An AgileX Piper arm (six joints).
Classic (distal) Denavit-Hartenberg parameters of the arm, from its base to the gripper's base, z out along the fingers. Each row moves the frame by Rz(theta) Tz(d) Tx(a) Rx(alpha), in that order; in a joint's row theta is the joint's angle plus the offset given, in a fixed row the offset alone. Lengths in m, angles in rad.
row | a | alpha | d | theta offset
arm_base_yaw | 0 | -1.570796 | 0.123 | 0
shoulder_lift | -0.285 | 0 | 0 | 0.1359
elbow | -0.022 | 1.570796 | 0 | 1.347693
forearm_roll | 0 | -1.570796 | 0.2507 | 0
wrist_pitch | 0 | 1.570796 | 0 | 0
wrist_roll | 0 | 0 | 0.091 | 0
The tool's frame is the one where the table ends.
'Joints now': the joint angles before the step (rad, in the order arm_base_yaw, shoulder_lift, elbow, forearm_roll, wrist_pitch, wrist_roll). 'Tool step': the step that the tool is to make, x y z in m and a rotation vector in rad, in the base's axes. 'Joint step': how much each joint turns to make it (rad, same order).
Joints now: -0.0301, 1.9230, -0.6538, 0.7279, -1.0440, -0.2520
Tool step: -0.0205, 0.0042, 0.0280, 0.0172, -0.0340, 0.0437
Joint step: 0.0001, -0.1521, 0.0782, -0.0320, 0.0532, -0.0003
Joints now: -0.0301, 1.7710, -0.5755, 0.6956, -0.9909, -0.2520
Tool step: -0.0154, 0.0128, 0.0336, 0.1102, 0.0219, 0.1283
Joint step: 0.0001, -0.2048, 0.0265, -0.0521, 0.2589, 0.0000
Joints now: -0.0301, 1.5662, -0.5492, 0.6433, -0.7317, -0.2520
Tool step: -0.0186, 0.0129, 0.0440, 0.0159, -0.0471, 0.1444
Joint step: 0.0002, -0.2110, 0.0005, -0.0944, 0.1973, -0.0002
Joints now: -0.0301, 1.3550, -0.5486, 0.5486, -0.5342, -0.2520
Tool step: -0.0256, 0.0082, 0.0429, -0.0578, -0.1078, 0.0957
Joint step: 0.0000, -0.1945, 0.0002, -0.1000, 0.0962, -0.0001
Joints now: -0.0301, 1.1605, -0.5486, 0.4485, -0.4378, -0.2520
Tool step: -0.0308, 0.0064, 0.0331, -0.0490, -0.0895, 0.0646
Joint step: 0.0000, -0.1801, 0.0000, -0.0692, 0.0973, 0.0000
